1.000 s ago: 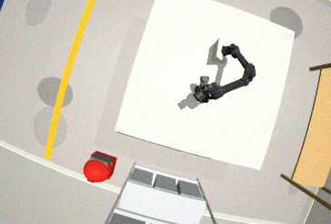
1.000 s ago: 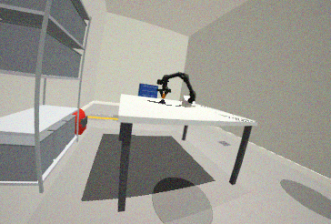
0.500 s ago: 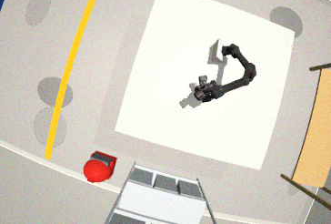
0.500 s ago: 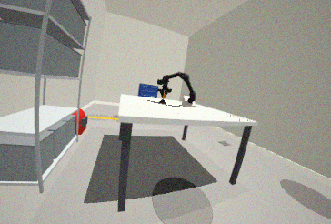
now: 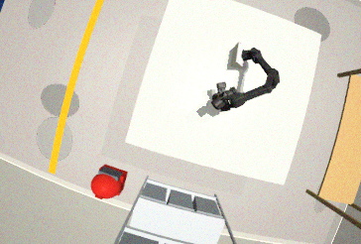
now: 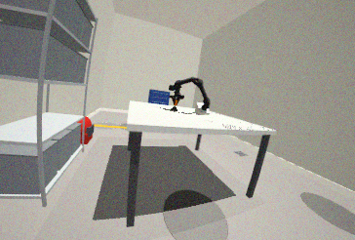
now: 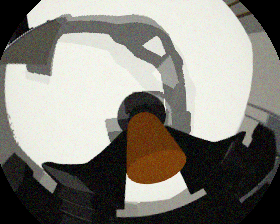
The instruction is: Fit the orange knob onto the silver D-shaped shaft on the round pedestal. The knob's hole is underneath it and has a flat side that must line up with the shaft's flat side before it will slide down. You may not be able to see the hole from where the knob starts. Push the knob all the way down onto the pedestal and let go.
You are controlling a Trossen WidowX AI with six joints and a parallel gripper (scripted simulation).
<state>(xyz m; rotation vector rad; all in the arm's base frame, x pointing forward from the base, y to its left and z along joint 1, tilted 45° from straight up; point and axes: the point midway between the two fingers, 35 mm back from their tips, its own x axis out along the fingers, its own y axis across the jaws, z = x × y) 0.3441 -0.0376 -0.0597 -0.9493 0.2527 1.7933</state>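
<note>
The dark round pedestal lies 4 cm below my gripper tip. Round my gripper tip: orange knob: 3 cm above.
</note>
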